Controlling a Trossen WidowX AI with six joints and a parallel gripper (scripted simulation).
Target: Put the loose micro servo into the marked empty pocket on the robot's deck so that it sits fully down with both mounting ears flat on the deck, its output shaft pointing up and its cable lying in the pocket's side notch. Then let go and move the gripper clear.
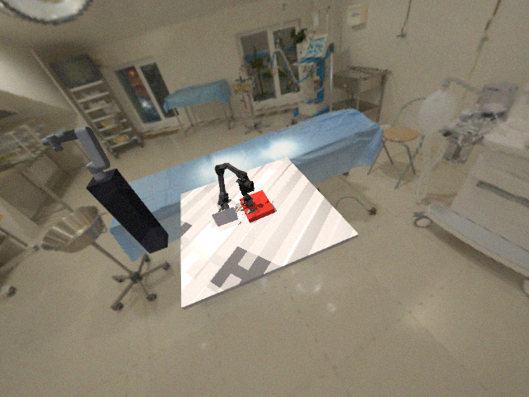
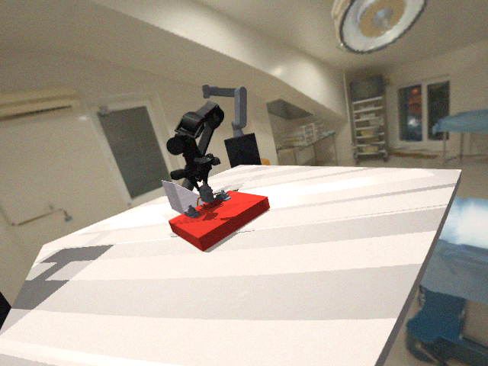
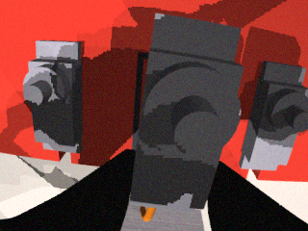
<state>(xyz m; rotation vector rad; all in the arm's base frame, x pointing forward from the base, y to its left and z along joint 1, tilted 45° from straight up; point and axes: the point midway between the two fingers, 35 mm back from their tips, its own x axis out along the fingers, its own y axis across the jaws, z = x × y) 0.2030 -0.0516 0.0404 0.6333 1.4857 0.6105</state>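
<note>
The red robot deck lies 11 cm ahead of my gripper tip and 10 cm below it.
</note>
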